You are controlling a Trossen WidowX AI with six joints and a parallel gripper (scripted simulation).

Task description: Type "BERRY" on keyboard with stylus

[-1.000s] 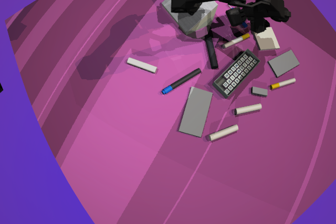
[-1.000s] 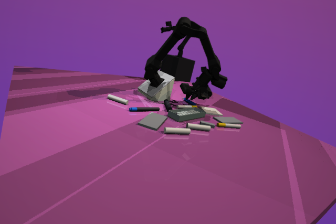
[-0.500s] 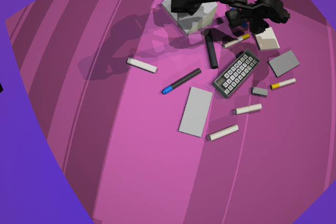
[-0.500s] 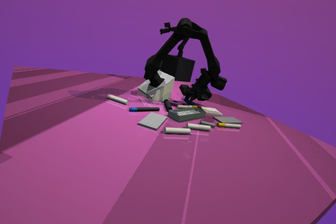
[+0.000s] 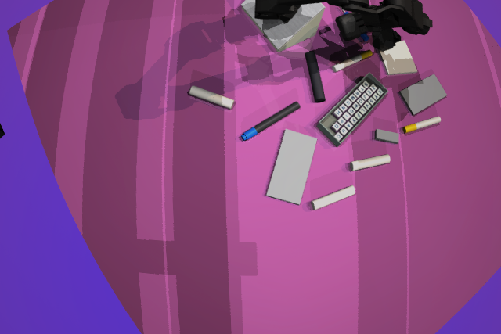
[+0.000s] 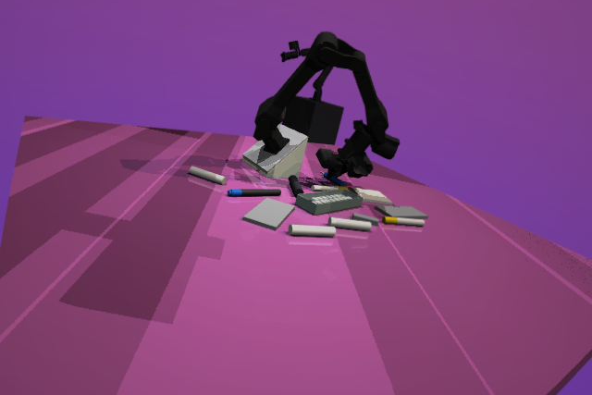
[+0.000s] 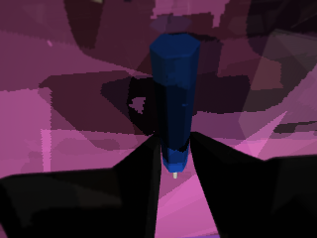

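Now: gripper tip 140 mm short of the white pad and 30 mm to the right of it. The rest, counted from my gripper tip: blue stylus (20 mm behind); small grey block (270 mm ahead, 160 mm to the right); blue-tipped black marker (80 mm ahead, 380 mm to the right).
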